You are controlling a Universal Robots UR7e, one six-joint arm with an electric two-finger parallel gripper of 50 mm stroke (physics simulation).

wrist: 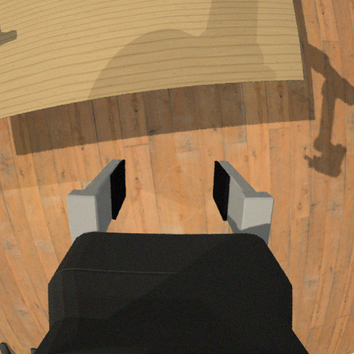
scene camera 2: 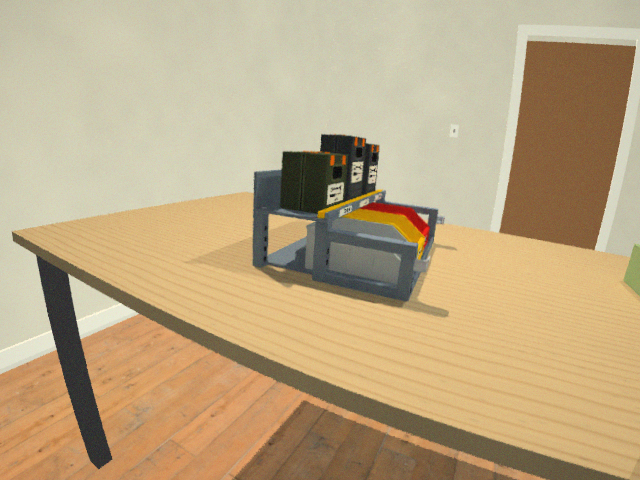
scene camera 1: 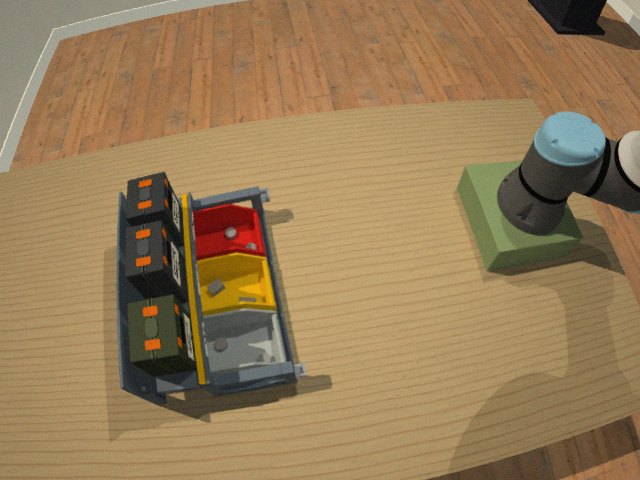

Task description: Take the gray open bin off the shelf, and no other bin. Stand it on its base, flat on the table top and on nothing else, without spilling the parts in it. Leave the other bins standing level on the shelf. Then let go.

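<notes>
The gray open bin sits level on the lower front of the blue-gray shelf, at the end nearest scene camera 2. Small round parts lie in it. The yellow bin is right beside it, and the red bin is beyond the yellow one; both hold small parts. My gripper is open and empty. In the wrist view it points down over the floor beside the table edge, away from the shelf. The gripper does not show in the scene views.
Two black cases and a dark green case stand on the shelf's upper level behind a yellow-edged rail. The arm's base stands on a green block across the table.
</notes>
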